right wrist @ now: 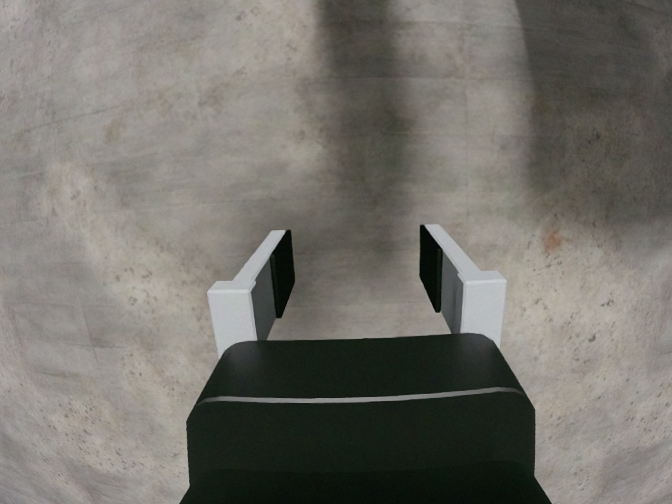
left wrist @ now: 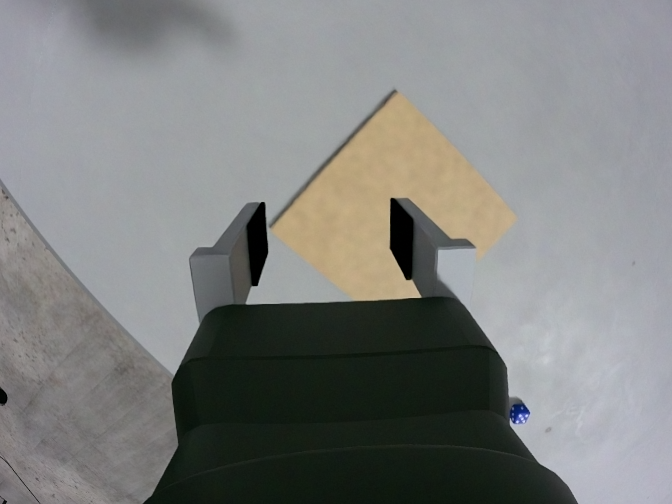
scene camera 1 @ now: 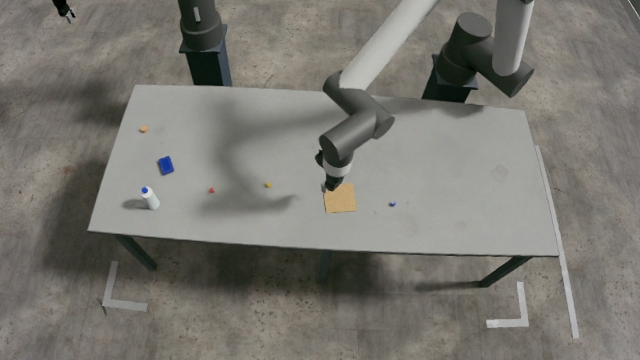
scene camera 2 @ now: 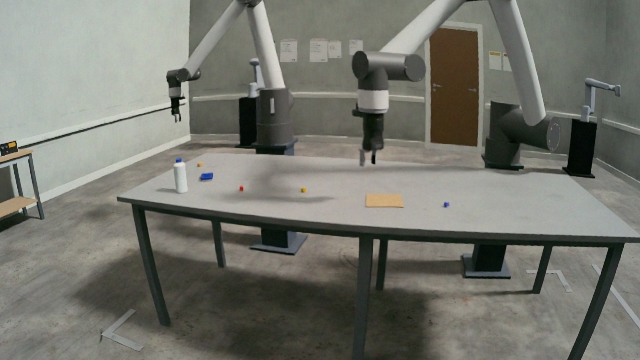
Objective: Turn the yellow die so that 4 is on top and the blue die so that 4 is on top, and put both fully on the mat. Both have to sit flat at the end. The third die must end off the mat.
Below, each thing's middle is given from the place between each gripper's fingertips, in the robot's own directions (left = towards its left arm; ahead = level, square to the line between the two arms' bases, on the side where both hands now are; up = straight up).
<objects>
My left gripper (scene camera 2: 367,165) is now 30 mm past the tan mat (scene camera 1: 342,199), 60 mm to the right of it and 160 mm above it.
</objects>
